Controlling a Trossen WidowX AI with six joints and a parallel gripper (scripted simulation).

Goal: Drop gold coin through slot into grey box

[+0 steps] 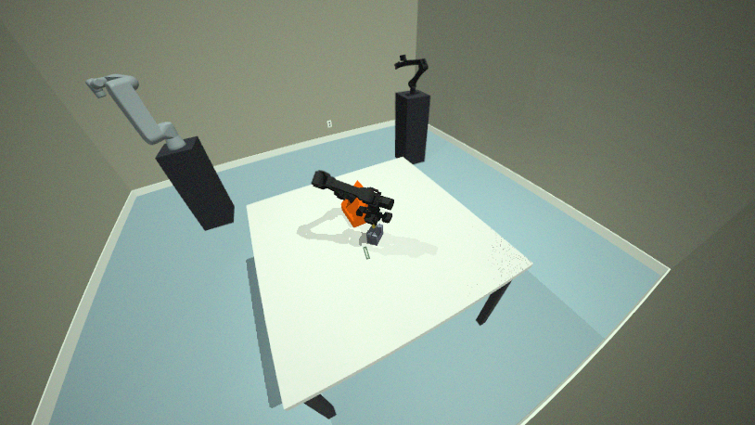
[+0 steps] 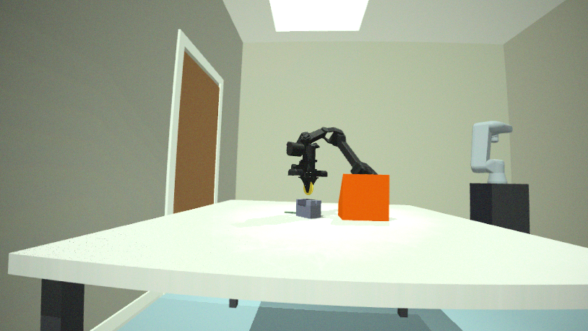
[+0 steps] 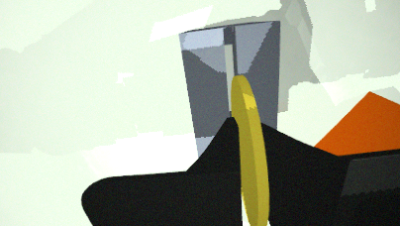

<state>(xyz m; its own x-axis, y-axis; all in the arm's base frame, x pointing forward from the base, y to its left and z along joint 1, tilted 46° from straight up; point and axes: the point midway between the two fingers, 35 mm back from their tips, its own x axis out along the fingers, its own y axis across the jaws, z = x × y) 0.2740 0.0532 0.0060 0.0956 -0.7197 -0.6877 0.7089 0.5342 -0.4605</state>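
Right now the gold coin is 2 cm above my gripper tip.
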